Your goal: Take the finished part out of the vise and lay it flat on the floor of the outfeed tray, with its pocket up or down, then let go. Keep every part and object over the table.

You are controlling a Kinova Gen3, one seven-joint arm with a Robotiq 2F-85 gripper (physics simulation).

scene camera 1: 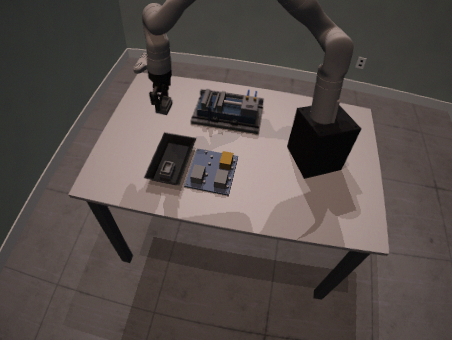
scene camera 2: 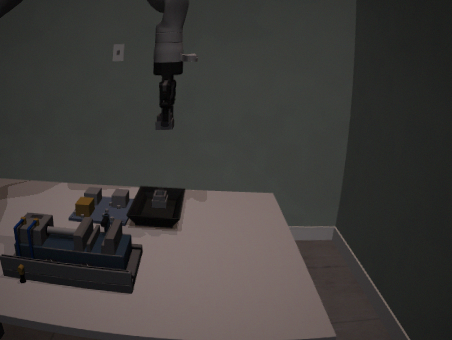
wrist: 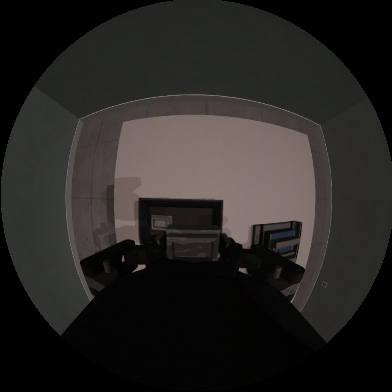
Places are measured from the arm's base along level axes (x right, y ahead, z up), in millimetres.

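Pixels of known places: gripper, between the fingertips: (scene camera 1: 162, 104) (scene camera 2: 167, 121) (wrist: 192, 240); arm's base, origin of its link: (scene camera 1: 322, 116).
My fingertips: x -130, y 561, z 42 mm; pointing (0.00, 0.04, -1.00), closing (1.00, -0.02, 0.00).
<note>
For each thing: its middle in the pictures, then the offset to it from my fingertips.
- finished part, middle of its body: (wrist: 192, 246) (scene camera 2: 164, 121) (scene camera 1: 163, 104) dx +0, dy -7, dz +1 mm
- vise, middle of its body: (scene camera 2: 71, 244) (wrist: 277, 265) (scene camera 1: 228, 106) dx +292, dy -184, dz -223 mm
- grey part with a pocket, middle of its body: (scene camera 2: 160, 198) (wrist: 161, 222) (scene camera 1: 167, 169) dx -92, dy -25, dz -243 mm
- orange block, middle of its body: (scene camera 2: 85, 206) (scene camera 1: 226, 160) dx +6, dy -235, dz -246 mm
My gripper (scene camera 1: 160, 101) (scene camera 2: 165, 118) (wrist: 192, 240) is shut on the finished part (scene camera 1: 164, 106) (scene camera 2: 164, 125) (wrist: 193, 249), a grey block. It holds the part high above the table, left of the vise in scene camera 1. The wrist view shows an outlined rectangle on the part's face; which way its pocket faces is unclear. The vise (scene camera 1: 232, 113) (scene camera 2: 75, 251) (wrist: 283, 235) has a gap between its grey jaws. The black outfeed tray (scene camera 1: 155, 154) (scene camera 2: 154, 221) (wrist: 180, 201) stands apart from the vise. Its far-side floor in the wrist view is partly hidden by the held part.
Another grey part with a pocket (scene camera 1: 167, 169) (scene camera 2: 160, 199) (wrist: 161, 222) lies in the tray near one end. A blue board (scene camera 1: 199, 188) (scene camera 2: 102, 214) beside the tray carries an orange block (scene camera 1: 226, 160) (scene camera 2: 85, 206) and two grey blocks. The robot's black base (scene camera 1: 322, 145) stands at the right.
</note>
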